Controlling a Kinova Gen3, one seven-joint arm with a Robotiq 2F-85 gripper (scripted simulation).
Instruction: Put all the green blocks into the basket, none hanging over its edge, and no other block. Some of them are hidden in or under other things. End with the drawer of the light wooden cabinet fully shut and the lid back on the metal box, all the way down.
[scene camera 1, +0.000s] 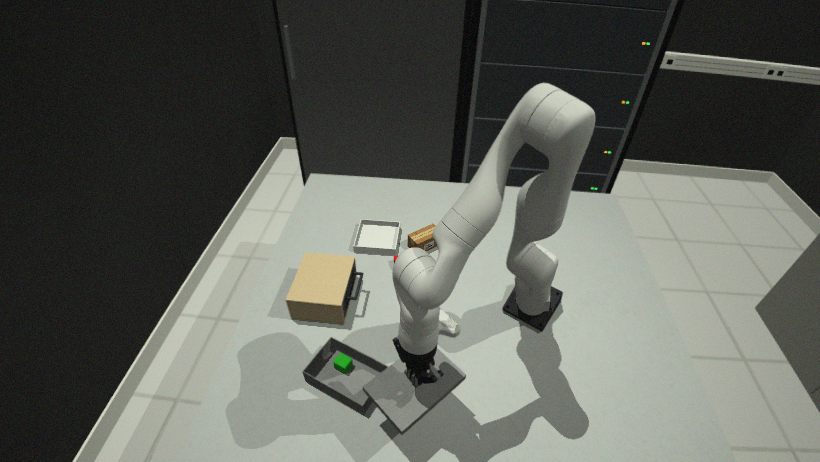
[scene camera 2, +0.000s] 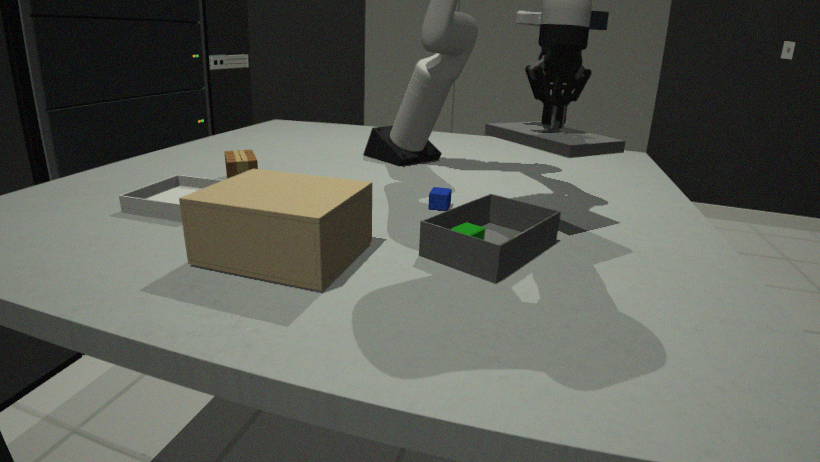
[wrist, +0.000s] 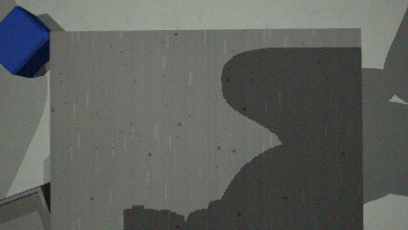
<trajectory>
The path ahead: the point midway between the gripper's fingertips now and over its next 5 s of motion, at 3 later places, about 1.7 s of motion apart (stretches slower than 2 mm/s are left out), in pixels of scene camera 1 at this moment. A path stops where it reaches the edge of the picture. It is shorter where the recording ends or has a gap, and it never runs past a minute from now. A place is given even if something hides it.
The gripper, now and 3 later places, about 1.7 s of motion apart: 415, 379; 414, 398; 414, 406; 416, 379
</trajectory>
